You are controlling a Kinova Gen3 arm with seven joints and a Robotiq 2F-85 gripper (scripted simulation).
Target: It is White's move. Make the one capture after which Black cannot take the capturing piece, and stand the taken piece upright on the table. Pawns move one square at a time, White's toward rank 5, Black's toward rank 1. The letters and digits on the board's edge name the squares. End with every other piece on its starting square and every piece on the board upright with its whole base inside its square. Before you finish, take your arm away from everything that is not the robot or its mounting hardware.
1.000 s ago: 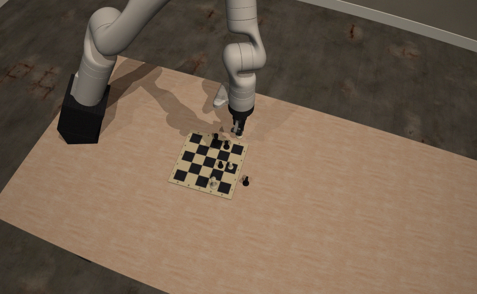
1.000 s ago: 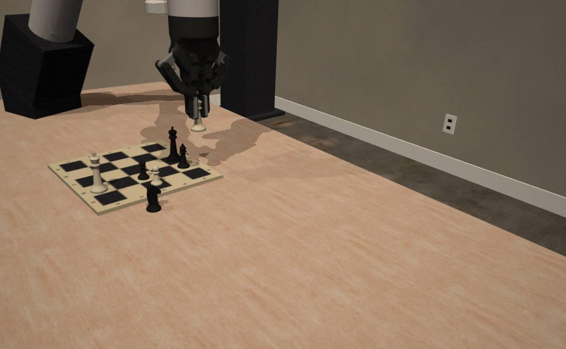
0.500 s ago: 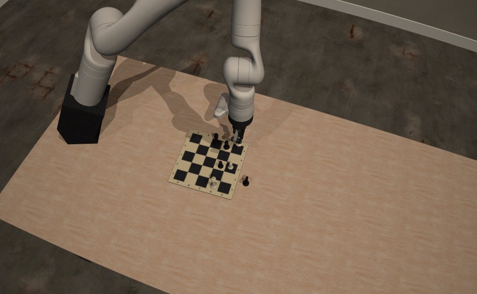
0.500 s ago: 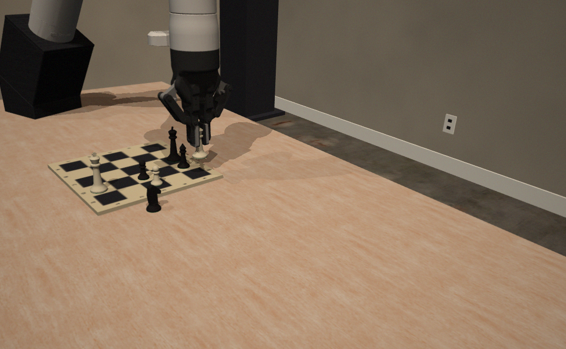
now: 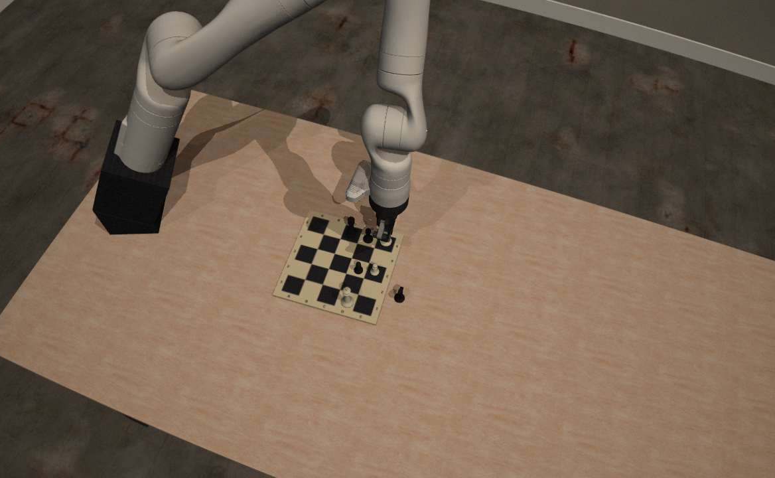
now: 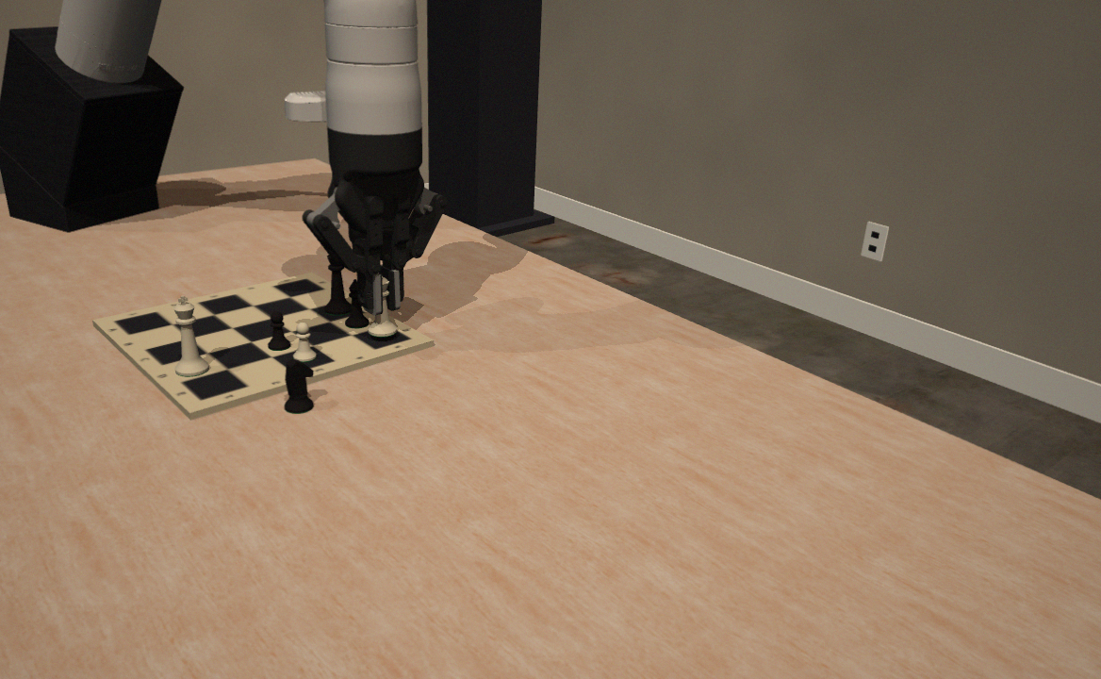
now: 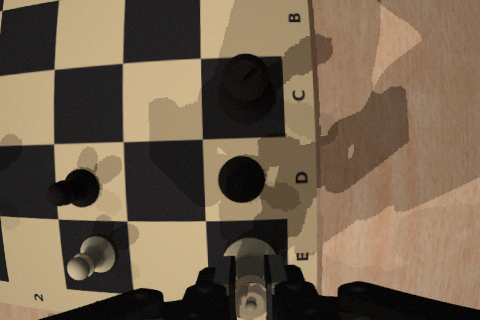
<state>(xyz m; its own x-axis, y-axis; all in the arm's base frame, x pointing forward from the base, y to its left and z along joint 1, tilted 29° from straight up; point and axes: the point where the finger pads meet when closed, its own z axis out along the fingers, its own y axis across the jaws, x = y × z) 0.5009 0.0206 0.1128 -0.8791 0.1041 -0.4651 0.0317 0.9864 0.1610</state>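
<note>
My gripper is now 1 cm above the white queen. Round my hand: black pawn (8 cm to the right, 4 cm behind, 3 cm below); then white pawn (7 cm to the right, 3 cm below, 1 cm behind); then black king (8 cm behind, 1 cm below).
</note>
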